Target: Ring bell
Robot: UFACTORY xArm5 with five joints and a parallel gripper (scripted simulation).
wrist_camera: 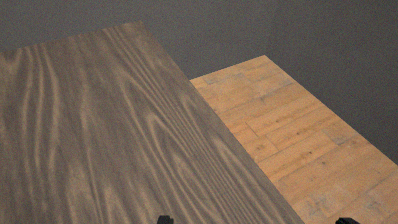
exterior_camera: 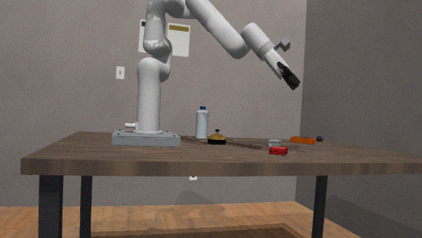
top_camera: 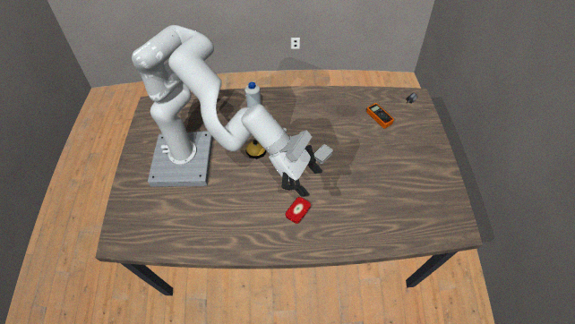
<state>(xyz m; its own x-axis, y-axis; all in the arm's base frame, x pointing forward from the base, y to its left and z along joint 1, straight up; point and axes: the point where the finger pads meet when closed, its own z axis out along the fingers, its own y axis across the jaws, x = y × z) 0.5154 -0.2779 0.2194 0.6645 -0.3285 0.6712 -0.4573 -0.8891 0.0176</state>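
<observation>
Now: the button 310 mm to the left of my hand, 200 mm below it and 200 mm behind it. The rest, counted from my hand: white box: 290 mm to the left, 240 mm below, 70 mm ahead; then red case: 240 mm below, 20 mm to the left, 20 mm behind; then bell: 310 mm to the left, 220 mm below, 200 mm behind.
</observation>
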